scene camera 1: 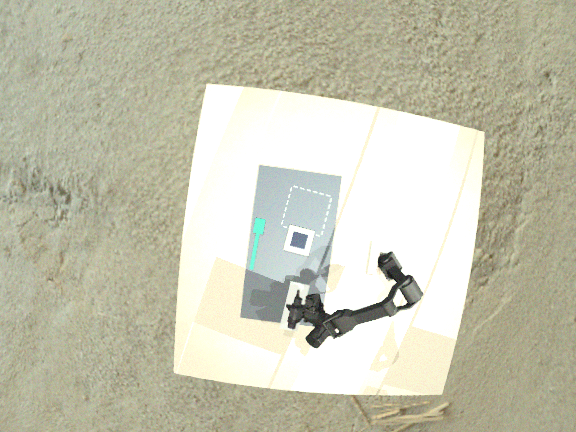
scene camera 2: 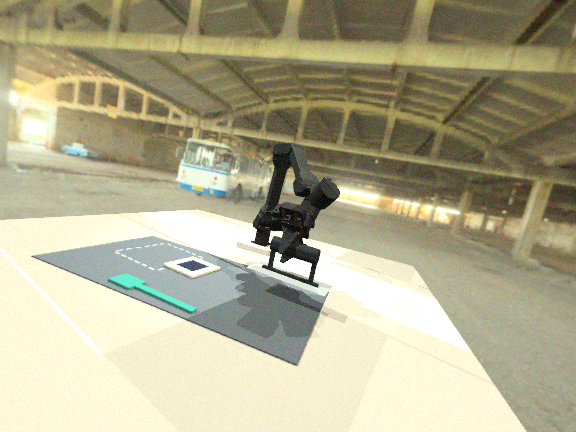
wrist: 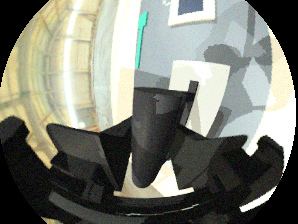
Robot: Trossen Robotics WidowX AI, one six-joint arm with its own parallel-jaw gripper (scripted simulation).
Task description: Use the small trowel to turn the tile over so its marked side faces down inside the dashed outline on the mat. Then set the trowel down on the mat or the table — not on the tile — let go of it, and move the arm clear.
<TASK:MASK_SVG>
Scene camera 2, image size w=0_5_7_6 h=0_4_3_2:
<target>my gripper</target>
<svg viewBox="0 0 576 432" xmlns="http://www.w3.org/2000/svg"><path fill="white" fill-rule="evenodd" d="M303 205L284 202L277 204L274 210L271 211L271 230L274 232L283 231L278 253L282 254L281 263L285 263L293 258L283 253L295 242L307 245L303 243L303 238L308 239L310 229L315 227L315 213Z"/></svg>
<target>green trowel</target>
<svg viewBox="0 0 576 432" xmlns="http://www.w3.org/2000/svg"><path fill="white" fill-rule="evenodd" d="M108 278L109 282L126 290L137 289L190 314L197 311L197 308L146 286L146 281L127 273Z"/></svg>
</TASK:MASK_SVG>
